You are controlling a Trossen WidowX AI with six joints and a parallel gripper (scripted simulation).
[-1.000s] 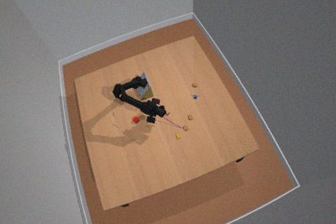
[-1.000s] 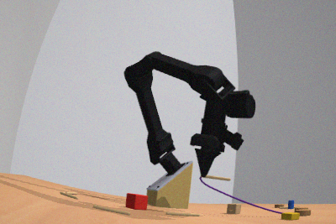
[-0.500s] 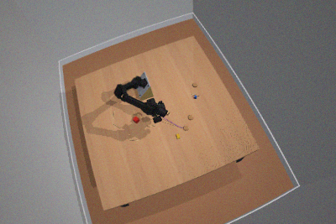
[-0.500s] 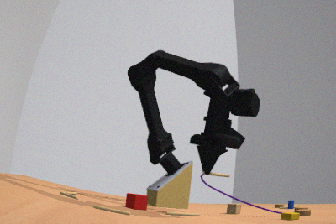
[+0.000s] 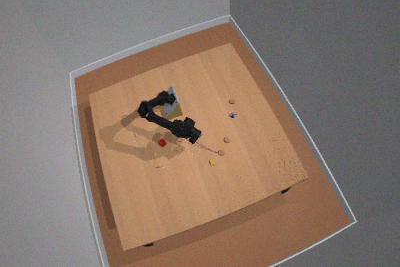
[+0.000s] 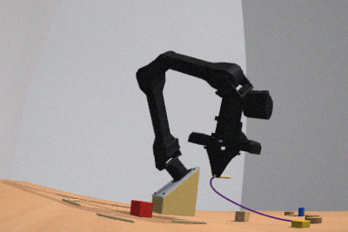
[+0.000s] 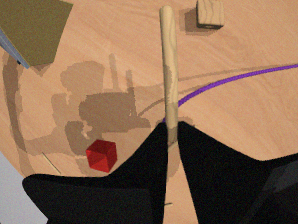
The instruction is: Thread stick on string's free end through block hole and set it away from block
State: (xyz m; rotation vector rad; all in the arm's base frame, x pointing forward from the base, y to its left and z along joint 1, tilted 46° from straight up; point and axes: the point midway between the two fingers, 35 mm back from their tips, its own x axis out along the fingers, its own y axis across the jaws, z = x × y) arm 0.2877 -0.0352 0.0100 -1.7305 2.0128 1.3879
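Now: the thin wooden stick 1 cm to the left of my gripper tip and 1 cm behind it. Round my gripper tip: yellow piece: 22 cm ahead, 11 cm below, 9 cm to the left; then red cube: 16 cm to the right, 10 cm below, 7 cm behind; then wooden block: 10 cm to the left, 10 cm below, 1 cm behind.
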